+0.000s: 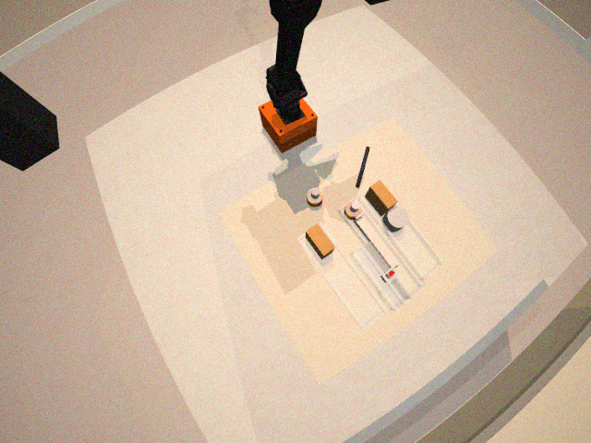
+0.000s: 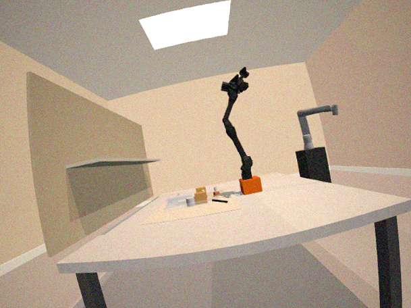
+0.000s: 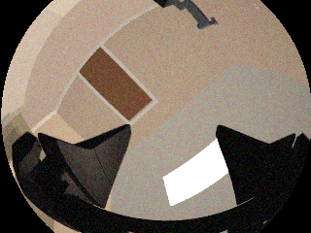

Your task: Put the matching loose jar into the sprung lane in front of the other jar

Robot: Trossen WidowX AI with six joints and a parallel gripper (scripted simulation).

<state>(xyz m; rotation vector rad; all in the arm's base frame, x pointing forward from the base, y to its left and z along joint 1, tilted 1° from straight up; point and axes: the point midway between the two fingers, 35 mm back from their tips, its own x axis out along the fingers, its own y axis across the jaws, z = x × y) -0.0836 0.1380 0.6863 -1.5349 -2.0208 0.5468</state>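
Right now the dark stick is 78 cm below my gripper tip, 30 cm ahead of it and 3 cm to the right of it. The rest, counted from my gripper tip: red dot (72 cm below, 60 cm ahead, 15 cm to the right); grey cylinder (76 cm below, 48 cm ahead, 5 cm to the right); sprung lane (77 cm below, 56 cm ahead, 15 cm to the right).
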